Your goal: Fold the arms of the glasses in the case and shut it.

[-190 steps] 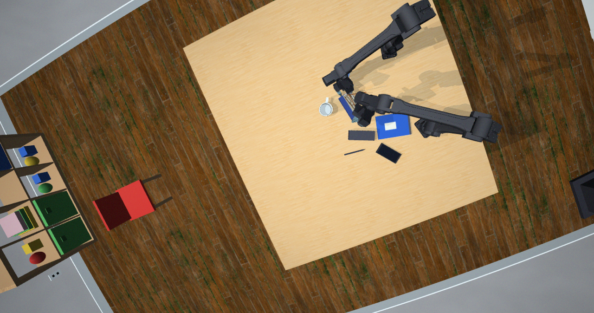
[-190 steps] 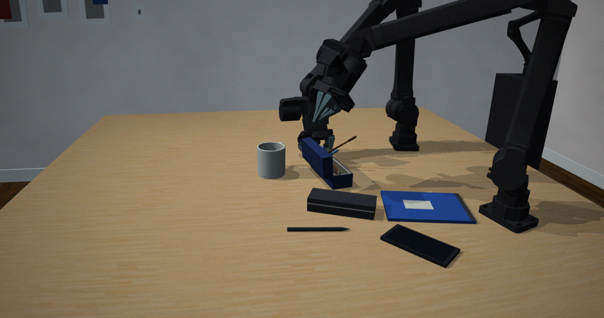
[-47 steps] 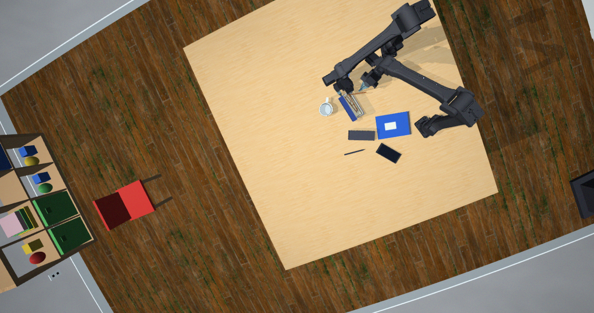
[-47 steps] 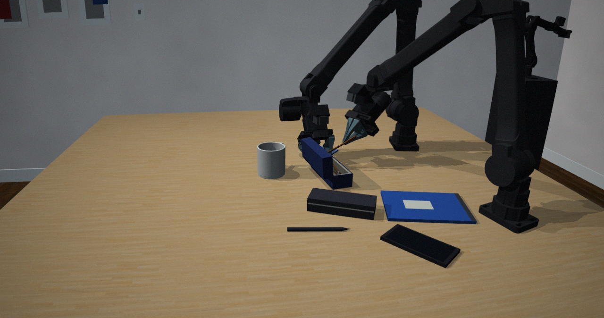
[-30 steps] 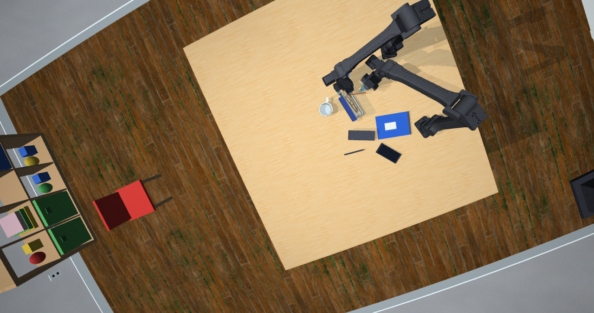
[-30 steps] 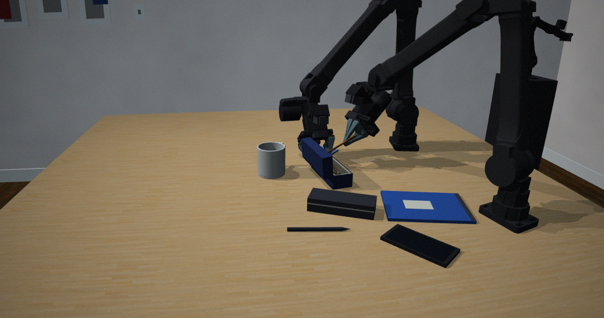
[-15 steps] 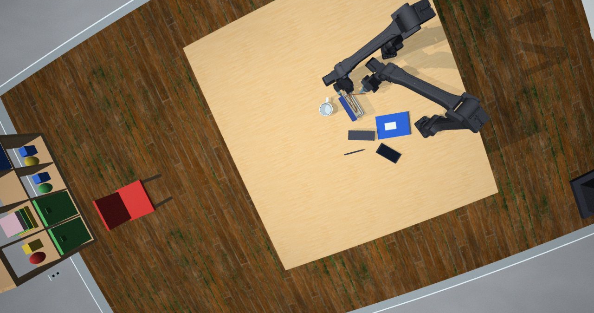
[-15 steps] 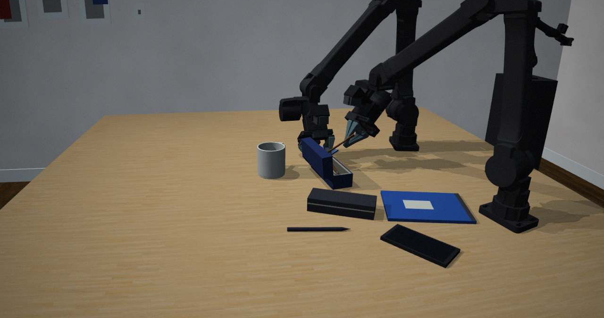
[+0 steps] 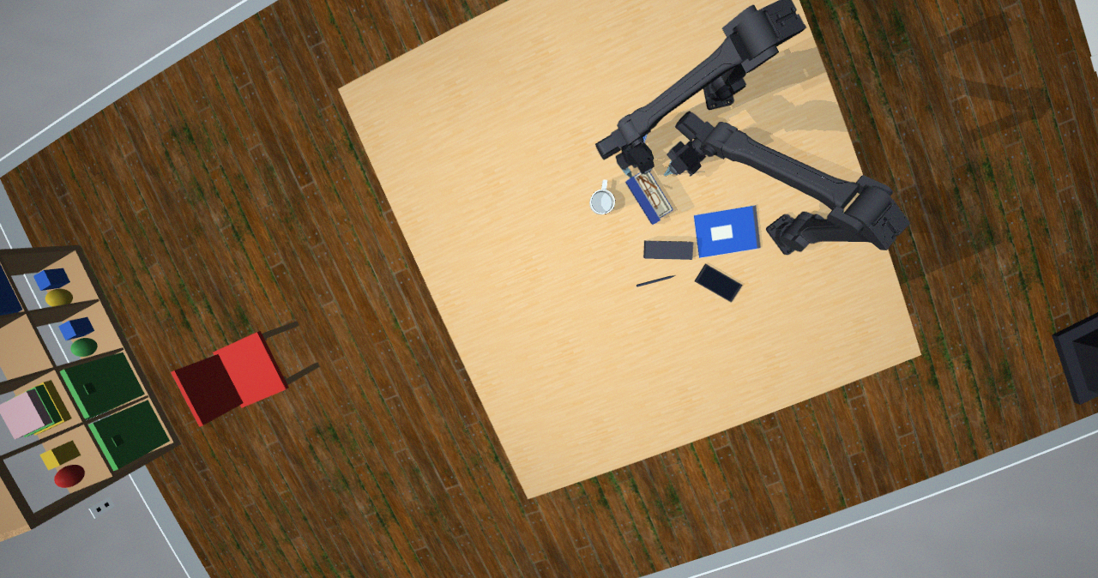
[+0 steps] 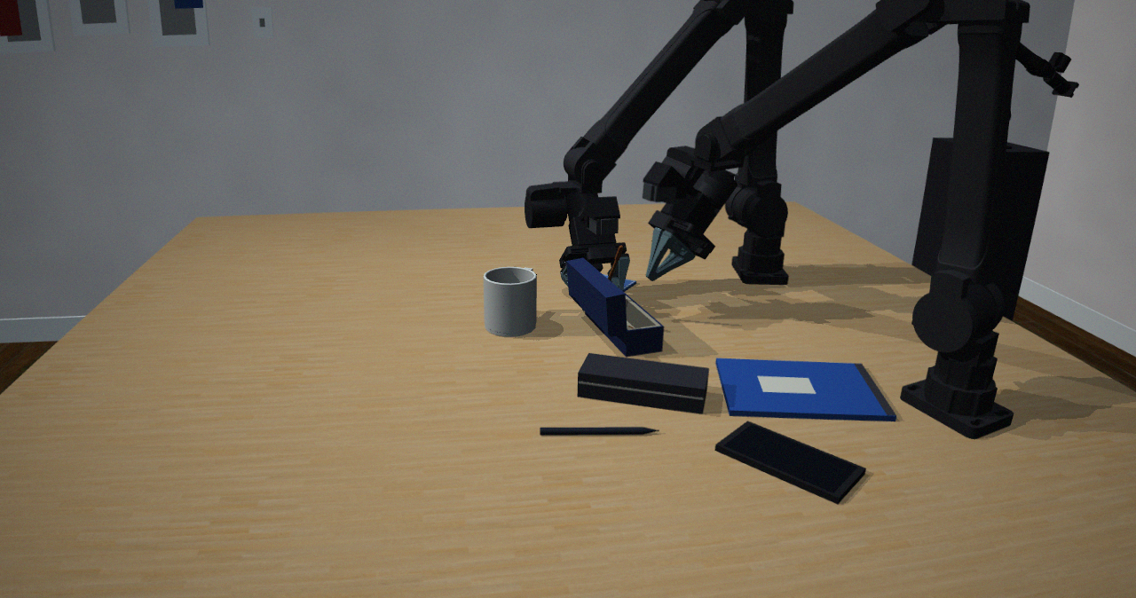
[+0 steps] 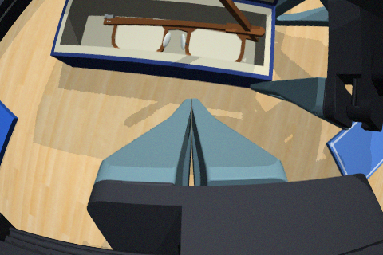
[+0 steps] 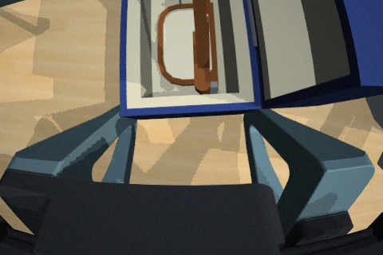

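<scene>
My left hand is 90 mm short of the blue glasses case, 40 mm to the right of it and 30 mm above it. The rest, counted from my left hand: grey mug 220 mm ahead, 40 mm below, 20 mm to the right; then black box 240 mm to the left, 90 mm ahead, 60 mm below.
</scene>
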